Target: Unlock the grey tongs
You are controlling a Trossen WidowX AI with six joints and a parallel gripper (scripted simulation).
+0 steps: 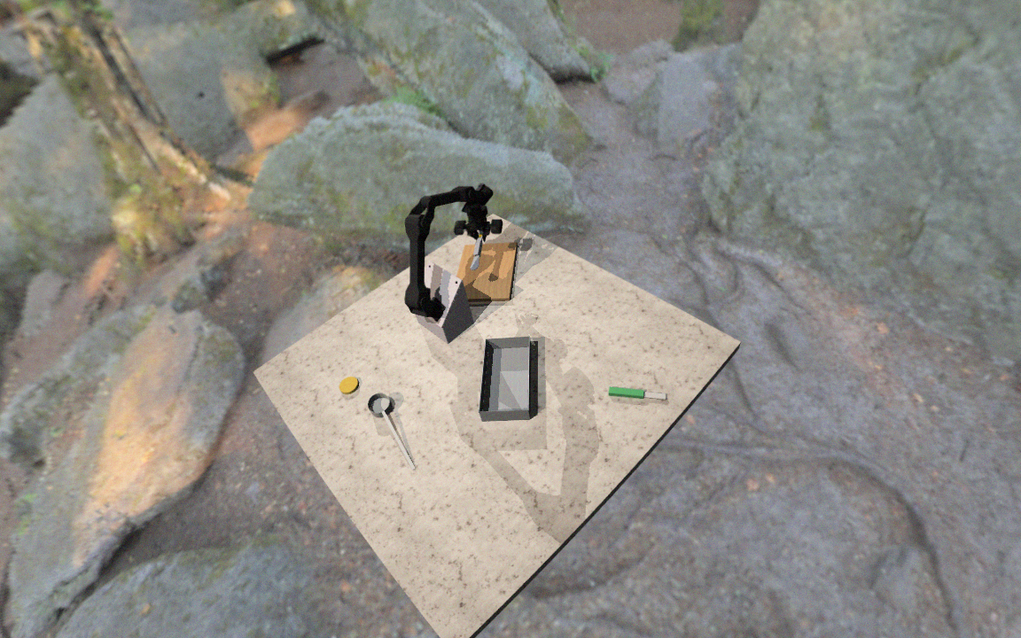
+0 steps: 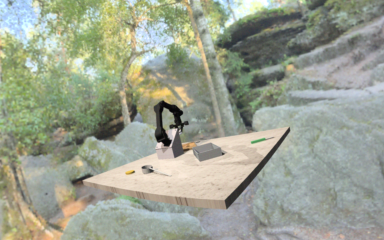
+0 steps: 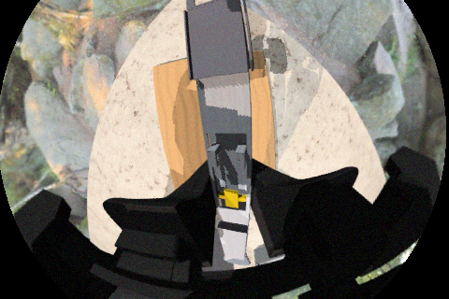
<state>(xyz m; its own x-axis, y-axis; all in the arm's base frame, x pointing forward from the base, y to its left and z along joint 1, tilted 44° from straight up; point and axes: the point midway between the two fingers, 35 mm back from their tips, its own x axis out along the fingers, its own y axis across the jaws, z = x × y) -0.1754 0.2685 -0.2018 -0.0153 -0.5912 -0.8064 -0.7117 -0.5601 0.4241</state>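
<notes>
Now: the wooden board 140 mm below my gripper tip, 20 mm to the right of it and 10 mm ahead of it. The rest, counted from my gripper tip: yellow disc (740 mm to the right, 140 mm below, 140 mm ahead); small yellow part (40 mm above, 10 mm to the right, 10 mm ahead); roasting tin (520 mm ahead, 310 mm to the right, 120 mm below).
</notes>
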